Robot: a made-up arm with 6 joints. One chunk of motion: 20 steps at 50 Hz.
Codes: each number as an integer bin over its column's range. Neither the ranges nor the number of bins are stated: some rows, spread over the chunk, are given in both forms.
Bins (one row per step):
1: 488 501 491 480 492 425
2: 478 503 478 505 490 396
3: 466 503 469 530 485 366
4: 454 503 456 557 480 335
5: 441 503 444 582 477 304
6: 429 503 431 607 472 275
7: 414 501 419 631 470 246
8: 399 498 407 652 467 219
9: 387 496 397 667 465 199
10: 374 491 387 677 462 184
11: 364 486 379 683 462 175
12: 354 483 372 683 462 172
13: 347 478 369 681 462 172
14: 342 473 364 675 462 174
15: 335 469 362 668 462 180
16: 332 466 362 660 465 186
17: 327 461 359 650 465 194
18: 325 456 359 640 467 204
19: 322 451 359 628 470 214
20: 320 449 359 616 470 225
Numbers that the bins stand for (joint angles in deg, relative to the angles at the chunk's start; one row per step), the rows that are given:
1: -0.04 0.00 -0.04 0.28 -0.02 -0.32
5: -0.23 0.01 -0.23 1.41 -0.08 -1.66
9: -0.45 -0.02 -0.42 2.35 -0.13 -2.83
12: -0.58 -0.07 -0.52 2.52 -0.14 -3.13
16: -0.67 -0.14 -0.56 2.27 -0.13 -2.97
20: -0.72 -0.21 -0.57 1.79 -0.11 -2.54
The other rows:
2: -0.08 0.01 -0.09 0.56 -0.03 -0.65
3: -0.13 0.01 -0.13 0.84 -0.05 -0.98
4: -0.18 0.01 -0.18 1.13 -0.07 -1.32
6: -0.28 0.01 -0.28 1.69 -0.10 -1.99
7: -0.34 0.00 -0.33 1.95 -0.11 -2.31
8: -0.40 -0.01 -0.38 2.18 -0.12 -2.61
10: -0.50 -0.04 -0.46 2.46 -0.14 -2.99
11: -0.54 -0.06 -0.49 2.52 -0.14 -3.09
13: -0.61 -0.09 -0.53 2.50 -0.14 -3.13
14: -0.63 -0.11 -0.55 2.44 -0.14 -3.10
15: -0.66 -0.13 -0.56 2.36 -0.14 -3.04
17: -0.69 -0.16 -0.57 2.16 -0.13 -2.88
18: -0.70 -0.18 -0.57 2.05 -0.12 -2.77
19: -0.71 -0.20 -0.57 1.92 -0.11 -2.66

